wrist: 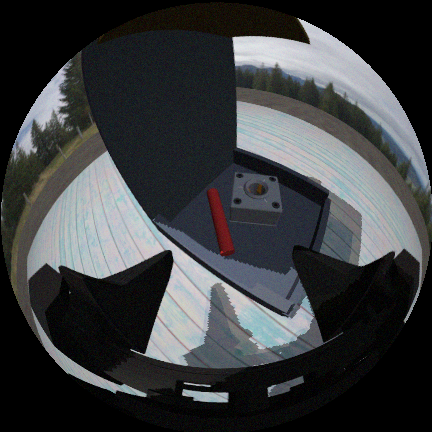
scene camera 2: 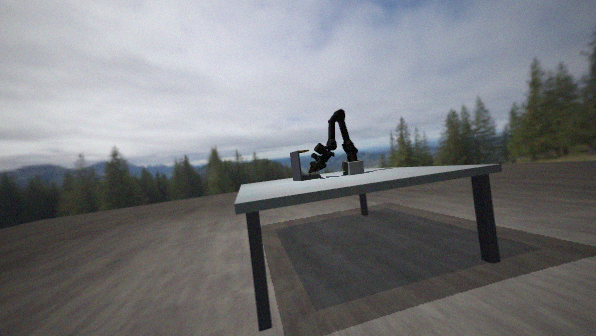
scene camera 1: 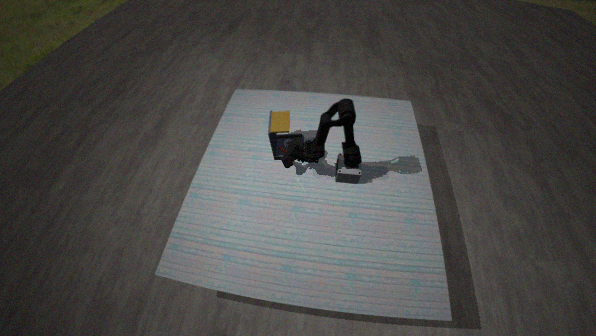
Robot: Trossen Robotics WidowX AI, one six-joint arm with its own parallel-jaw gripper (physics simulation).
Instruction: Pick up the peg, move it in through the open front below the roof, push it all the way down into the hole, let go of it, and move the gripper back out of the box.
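Seen in the pictures: gripper, fingertip midpoint: [wrist: 234,255] [scene camera 2: 311,172]; arm's base, link origin: [scene camera 2: 352,161] [scene camera 1: 351,162].
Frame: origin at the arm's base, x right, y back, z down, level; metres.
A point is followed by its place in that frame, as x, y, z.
Observation:
The red peg [wrist: 220,222] {0.128, -0.343, 0.077} [scene camera 1: 283,149] {0.141, -0.356, 0.077} lies on its side on the box floor [wrist: 250,246] {0.131, -0.306, 0.090}, beside the grey block [wrist: 255,215] {0.154, -0.318, 0.072} and apart from it. The block's round hole [wrist: 257,188] {0.182, -0.333, 0.066} faces up, with orange showing inside. The box has a dark back wall [wrist: 165,115] {0.135, -0.398, -0.022} and a yellow roof [scene camera 1: 280,121] {0.162, -0.352, -0.125} [scene camera 2: 302,151] {0.098, -0.361, -0.117}. My gripper [wrist: 234,255] {0.101, -0.307, 0.048} is wide open and empty, low at the box's open front edge; the peg shows ahead of it, between the fingertips in the wrist view. In scene camera 1 the arm partly covers the box's front.
Low dark rims [wrist: 285,172] {0.237, -0.318, 0.069} run along the box floor's sides. The box stands on the striped table top [scene camera 1: 300,240] {-0.357, -0.250, 0.099} [scene camera 2: 400,175] {-0.522, -0.092, 0.098}, to the left of the arm's grey base [scene camera 1: 348,175] {-0.061, -0.018, 0.019} [scene camera 2: 354,167] {-0.060, -0.034, 0.047} in the scene views. The roof hangs over the top of the wrist view.

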